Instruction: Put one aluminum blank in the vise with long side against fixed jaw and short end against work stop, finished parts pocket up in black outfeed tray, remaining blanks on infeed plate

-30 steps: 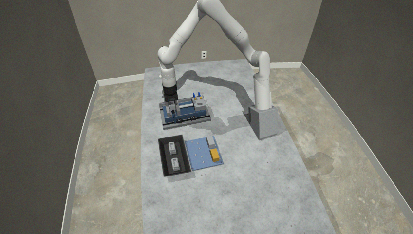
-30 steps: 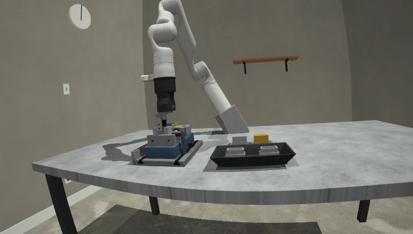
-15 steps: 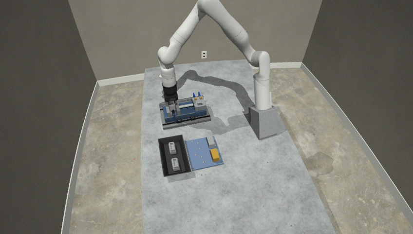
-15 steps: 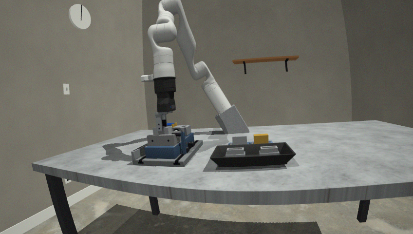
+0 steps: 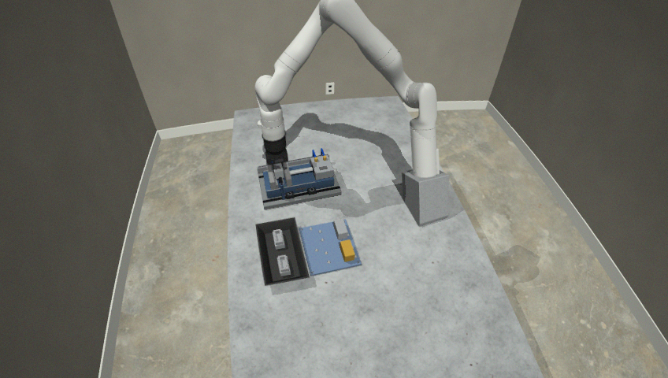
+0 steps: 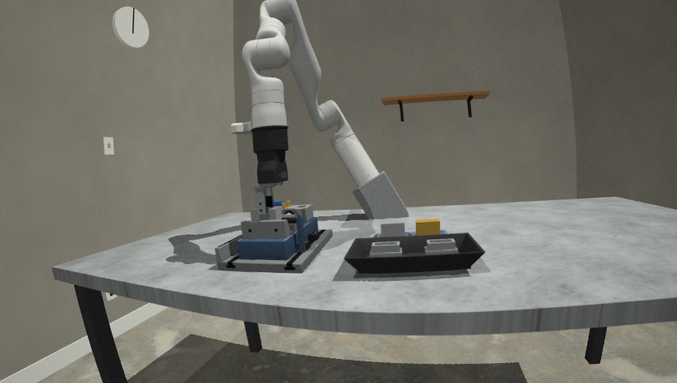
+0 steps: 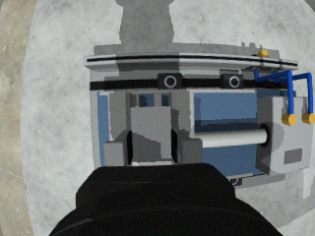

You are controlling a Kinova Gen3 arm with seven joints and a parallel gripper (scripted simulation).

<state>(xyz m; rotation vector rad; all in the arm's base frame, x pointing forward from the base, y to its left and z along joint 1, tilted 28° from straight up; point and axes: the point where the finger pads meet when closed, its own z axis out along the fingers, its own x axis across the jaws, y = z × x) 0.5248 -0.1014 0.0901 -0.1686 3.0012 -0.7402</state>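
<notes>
Now: hand 70 mm past the vise and 90 mm above it. Round my hand: yellow brass blank 200 mm behind, 340 mm to the left, 100 mm below.
</notes>
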